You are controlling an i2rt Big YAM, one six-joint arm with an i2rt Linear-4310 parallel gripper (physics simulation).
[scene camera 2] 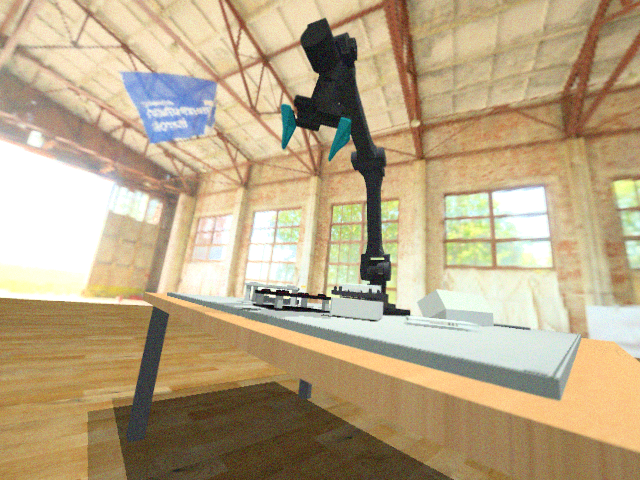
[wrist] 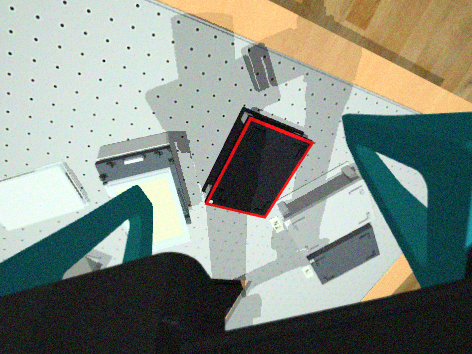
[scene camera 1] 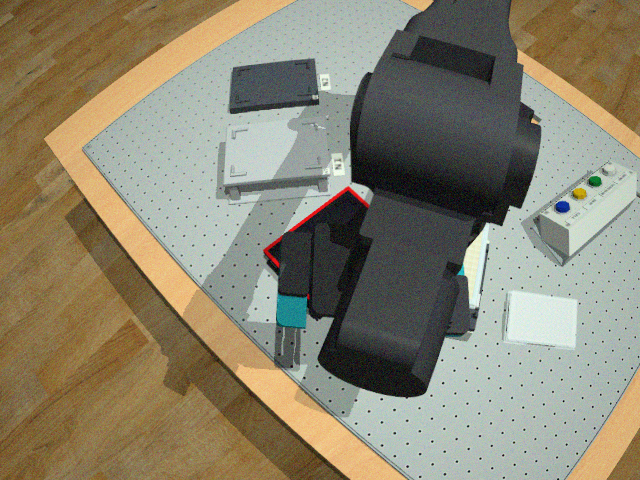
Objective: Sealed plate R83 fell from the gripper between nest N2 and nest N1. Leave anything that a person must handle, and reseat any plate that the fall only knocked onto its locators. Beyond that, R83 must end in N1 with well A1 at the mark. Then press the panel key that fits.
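Frame: origin at the arm's base, x ahead, y left, z up, level; metres.
Seen in the pictures: gripper, fingertip midpoint: (scene camera 2: 305,153) (wrist: 238,164).
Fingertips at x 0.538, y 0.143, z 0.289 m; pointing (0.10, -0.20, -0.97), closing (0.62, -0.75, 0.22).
Offsets run from my fingertips to a thing's top centre. "*": to the spot under its first point.
Nest N1 @(dx -0.217, dy -0.333, dz -0.245 m) (scene camera 1: 273,152) (wrist: 325,215) is light grey with corner locators; no plate shows on it. Dark nest N2 @(dx -0.357, dy -0.480, dz -0.287 m) (scene camera 1: 273,85) (wrist: 345,254) lies beyond it, also without a plate. A cream-topped plate with a white rim @(dx -0.229, dy -0.004, dz -0.229 m) (scene camera 1: 475,263) (wrist: 167,197) lies at a dark-topped grey holder @(* dx -0.175, dy +0.055, dz -0.255 m) (wrist: 114,172); its lettering cannot be read, and a finger and the arm hide parts. The key panel @(dx -0.493, dy +0.136, dz -0.226 m) (scene camera 1: 589,219) has blue, yellow, green and white keys. My gripper (scene camera 2: 307,153) (wrist: 238,164) is open and empty, high above the table. Well A1 and R83's name cannot be made out.
A black, red-edged platform @(dx -0.152, dy -0.159, dz -0.264 m) (scene camera 1: 338,211) (wrist: 260,167) with corner locators lies between N1 and the holder. A flat white plate-like piece @(dx -0.267, dy +0.163, dz -0.296 m) (scene camera 1: 540,320) (wrist: 37,192) lies on the other side of the holder. The arm covers the middle in scene camera 1.
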